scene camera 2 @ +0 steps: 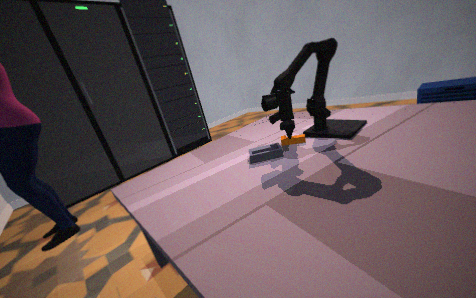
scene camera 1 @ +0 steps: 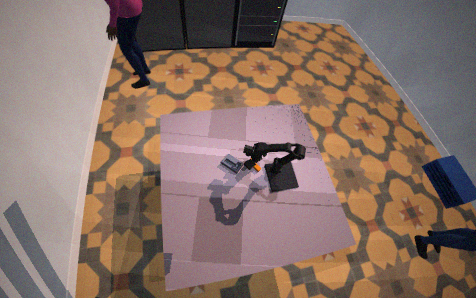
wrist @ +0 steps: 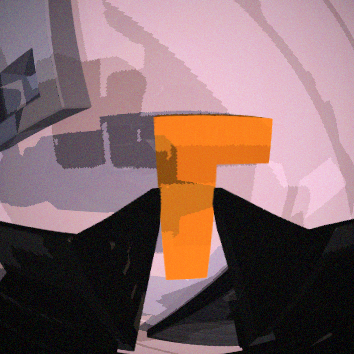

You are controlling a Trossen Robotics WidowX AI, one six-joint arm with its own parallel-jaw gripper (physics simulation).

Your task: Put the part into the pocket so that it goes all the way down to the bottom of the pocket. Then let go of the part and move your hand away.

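Places are measured from the arm's base along level axes (x ahead, y right, z down), in centimetres.
Pixels of known places: gripper, between the fingertips: (scene camera 2: 289,137) (scene camera 1: 253,163) (wrist: 186,195); arm's base, origin of its link: (scene camera 2: 320,128) (scene camera 1: 275,169).
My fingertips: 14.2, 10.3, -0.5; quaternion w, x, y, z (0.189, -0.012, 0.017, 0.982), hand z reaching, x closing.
Note:
For each thing: its top centre in the pictures, then the offset to it from my fingertips, as dx, dy, dz. Level surfaces: height alone.
- orange L-shaped part, centre of its top: (wrist: 213,216) (scene camera 2: 292,136) (scene camera 1: 256,163) -1.9, -0.6, -0.2
- grey block, centre of its top: (scene camera 2: 264,148) (scene camera 1: 232,162) +15.0, +5.6, -0.8
- pink table, height of its surface: dz +2.9
An orange L-shaped part (scene camera 1: 257,168) (scene camera 2: 298,140) (wrist: 215,132) is low at the table top, its long leg between my fingers and its short leg pointing right in the wrist view. My gripper (scene camera 2: 289,137) (wrist: 186,195) is shut on the long leg, one finger at each side, and points down. A grey block (scene camera 1: 230,163) (scene camera 2: 266,154) (wrist: 35,27) with a recessed pocket lies beside the part, apart from it, at the upper left of the wrist view. The pocket is partly cut off there. Any small gap under the part is too small to tell.
The arm's black base plate (scene camera 1: 282,177) (scene camera 2: 336,128) stands on the pink table (scene camera 1: 280,230) (scene camera 2: 310,240), close to the part on the side away from the block. Dark cabinets (scene camera 1: 210,25) (scene camera 2: 75,100), a blue box (scene camera 1: 450,181) (scene camera 2: 447,91) and people are off the table.

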